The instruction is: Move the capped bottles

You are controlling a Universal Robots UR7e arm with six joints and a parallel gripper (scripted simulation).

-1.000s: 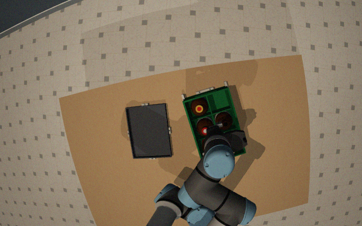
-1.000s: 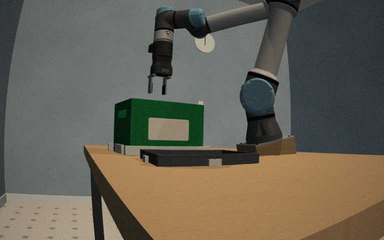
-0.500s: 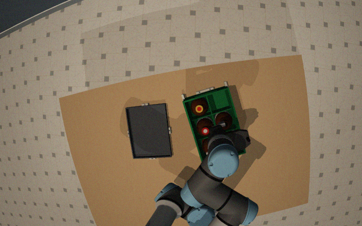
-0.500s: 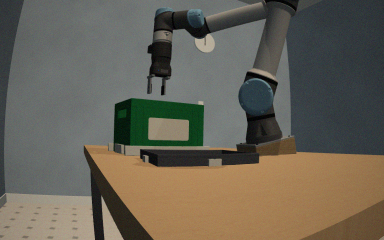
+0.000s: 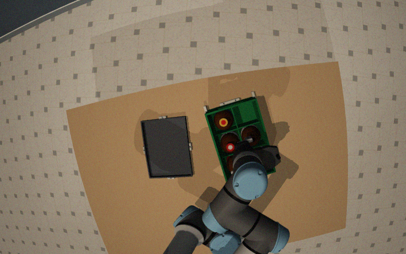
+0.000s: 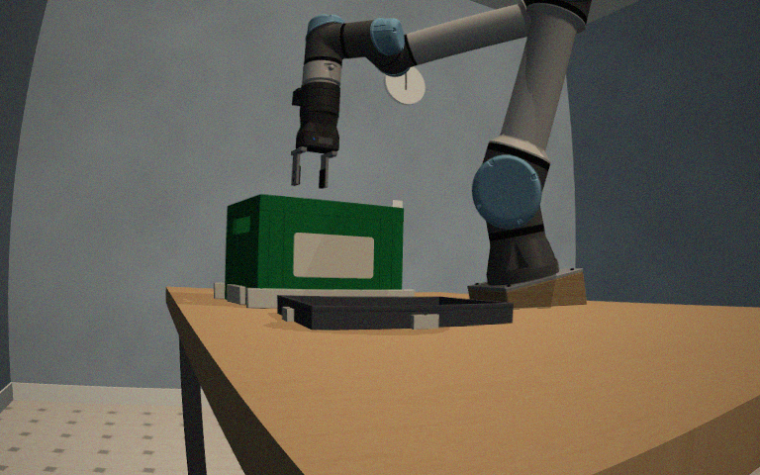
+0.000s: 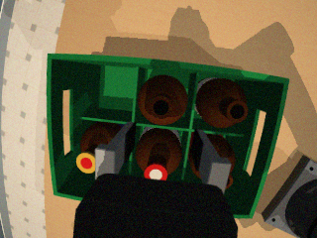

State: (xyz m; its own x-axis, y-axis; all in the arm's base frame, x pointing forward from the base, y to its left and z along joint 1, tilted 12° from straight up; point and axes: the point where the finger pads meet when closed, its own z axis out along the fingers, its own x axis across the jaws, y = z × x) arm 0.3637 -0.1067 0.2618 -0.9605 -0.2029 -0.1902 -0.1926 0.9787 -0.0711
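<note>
Right now my hand is 1 cm past the red-capped bottle, 7 cm to the right of it and 15 cm above it. The rest, counted from my hand: dark grey tray (2 cm behind, 33 cm to the left, 22 cm below); green crate (2 cm to the left, 15 cm below); open bottle (9 cm behind, 5 cm to the left, 15 cm below).
</note>
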